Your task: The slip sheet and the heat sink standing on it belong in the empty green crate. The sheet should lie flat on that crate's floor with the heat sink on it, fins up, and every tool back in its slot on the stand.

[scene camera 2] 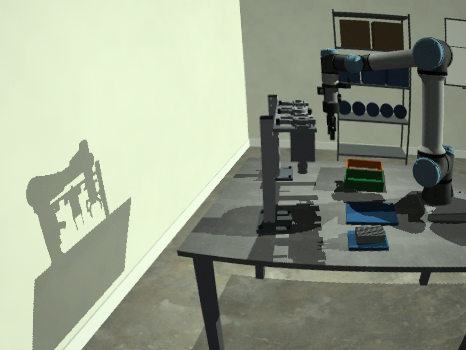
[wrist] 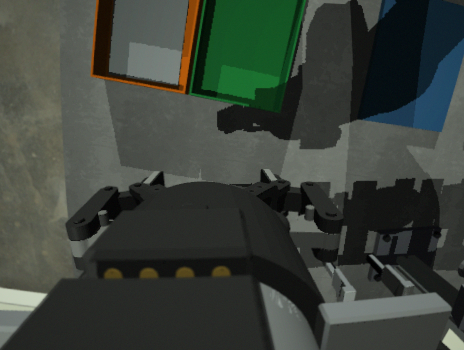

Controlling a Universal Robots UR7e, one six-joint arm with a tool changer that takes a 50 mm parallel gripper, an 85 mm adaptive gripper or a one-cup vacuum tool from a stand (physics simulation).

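Frame: origin at the arm's base, x ahead, y left, z up, level; centimetres.
Seen in the pictures: arm's base at its link origin: (scene camera 2: 437,198).
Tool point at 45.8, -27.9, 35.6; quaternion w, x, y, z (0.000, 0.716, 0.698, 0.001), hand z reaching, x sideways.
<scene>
Pixels of each thing's middle, then the offset from my tool point to it, as dx, dy, dz. "*": a spot on its surface instead.
- grey finned heat sink at the middle of its body: (scene camera 2: 370,234) -7.4, +53.5, -35.5
- small blue slip sheet at a spot on its surface: (scene camera 2: 356,243) * -2.3, +56.1, -36.9
- green crate at the middle of its body: (wrist: 198,29) (scene camera 2: 364,174) -17.2, -1.6, -35.8
- grey block-shaped tool at the middle of its body: (scene camera 2: 303,144) +14.9, +32.8, -11.2
- larger blue sheet at the middle of its body: (wrist: 416,64) (scene camera 2: 371,212) -12.5, +34.3, -37.5
The grey finned heat sink (scene camera 2: 370,234) stands fins up on the small blue slip sheet (scene camera 2: 354,243) near the table's front edge; neither shows in the wrist view. The green crate (scene camera 2: 364,184) (wrist: 250,40) stands farther back and is empty. My gripper (scene camera 2: 332,136) (wrist: 212,176), the adaptive one with linkage fingers, is open and empty. It points down, high above the table, between the tool stand (scene camera 2: 268,175) and the crates. A grey block-shaped tool (scene camera 2: 302,145) with a round lower end hangs in the stand. The contents of the other slots are hard to tell.
An orange crate (scene camera 2: 350,163) (wrist: 186,60) stands directly beside the green crate, on its far side. A larger blue sheet (scene camera 2: 371,214) (wrist: 445,95) lies between the green crate and the slip sheet. The stand's forks (wrist: 342,282) are close at the lower right in the wrist view.
</scene>
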